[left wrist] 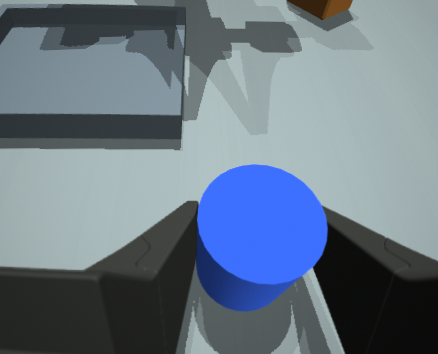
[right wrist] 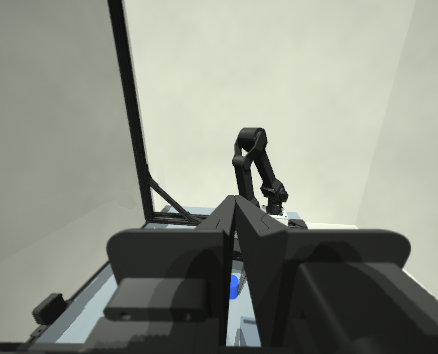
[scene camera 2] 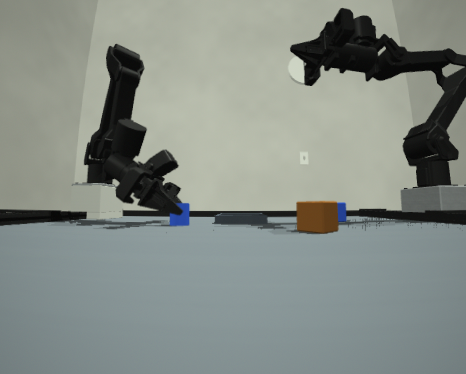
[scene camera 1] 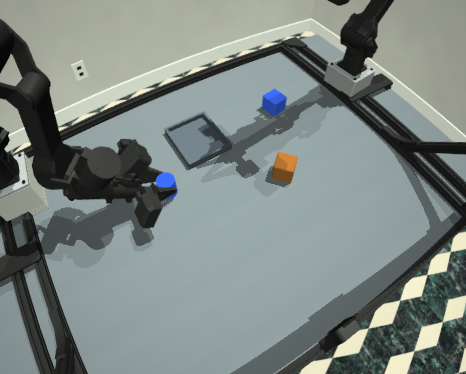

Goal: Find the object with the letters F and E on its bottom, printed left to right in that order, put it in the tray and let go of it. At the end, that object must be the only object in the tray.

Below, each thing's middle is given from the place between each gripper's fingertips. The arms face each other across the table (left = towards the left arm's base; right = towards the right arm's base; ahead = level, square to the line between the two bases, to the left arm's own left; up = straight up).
I see the grey tray (scene camera 1: 197, 139) 110 mm ahead of my left hand, 100 mm to the right of it and 10 mm below it. Round my left hand: orange cube (scene camera 2: 321, 217) (70 mm behind, 240 mm to the right).
I see the orange cube 380 mm below my right hand, 110 mm behind it and 10 mm to the right of it. From my right hand the other things lie so: grey tray 390 mm below, 130 mm to the left, 60 mm ahead.
